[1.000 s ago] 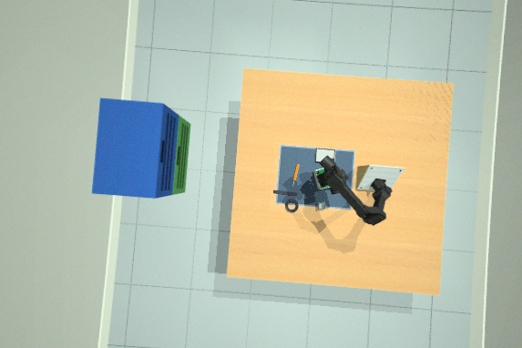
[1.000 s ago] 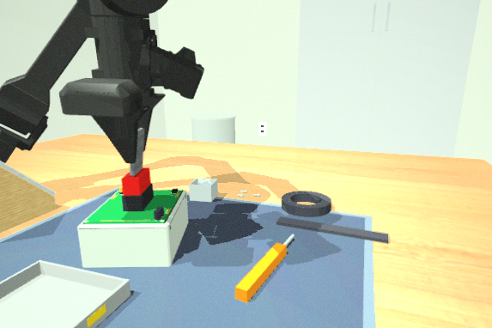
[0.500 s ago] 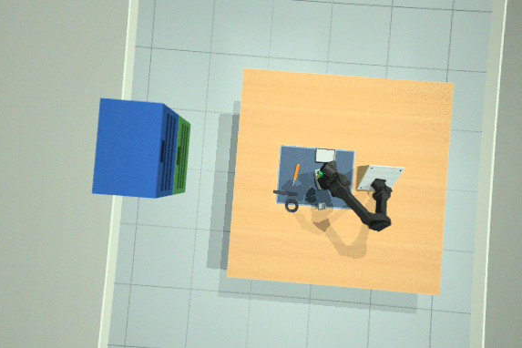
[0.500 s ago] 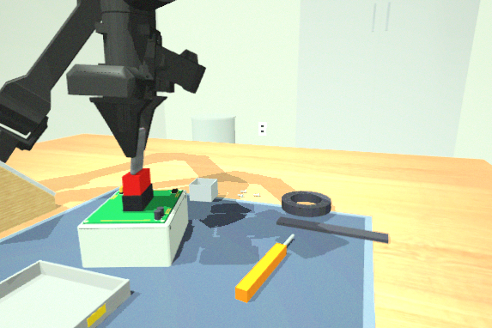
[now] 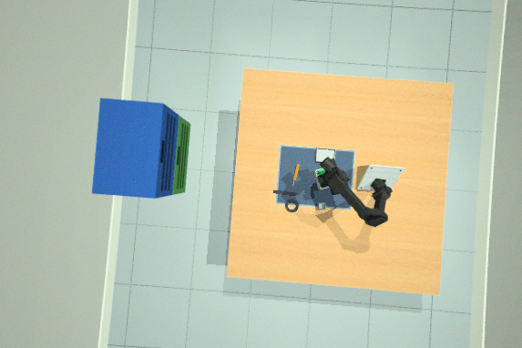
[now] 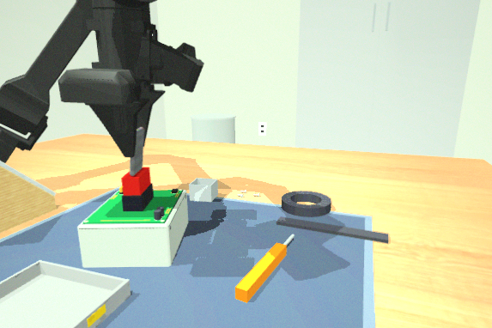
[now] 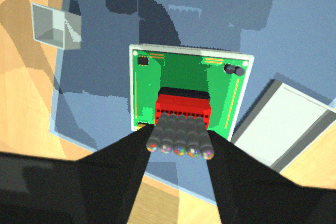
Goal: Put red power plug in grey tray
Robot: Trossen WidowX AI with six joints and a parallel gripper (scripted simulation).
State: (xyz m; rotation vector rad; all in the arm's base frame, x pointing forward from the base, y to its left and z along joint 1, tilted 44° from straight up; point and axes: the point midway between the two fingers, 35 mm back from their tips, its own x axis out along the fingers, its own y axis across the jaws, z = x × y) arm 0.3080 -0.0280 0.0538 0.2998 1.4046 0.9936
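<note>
The red power plug is 3 cm below my gripper tip. From my gripper tip the other things lie so: blue mat (12 cm below, 5 cm ahead); then dark flat bar (22 cm ahead, 13 cm to the left, 12 cm below).
</note>
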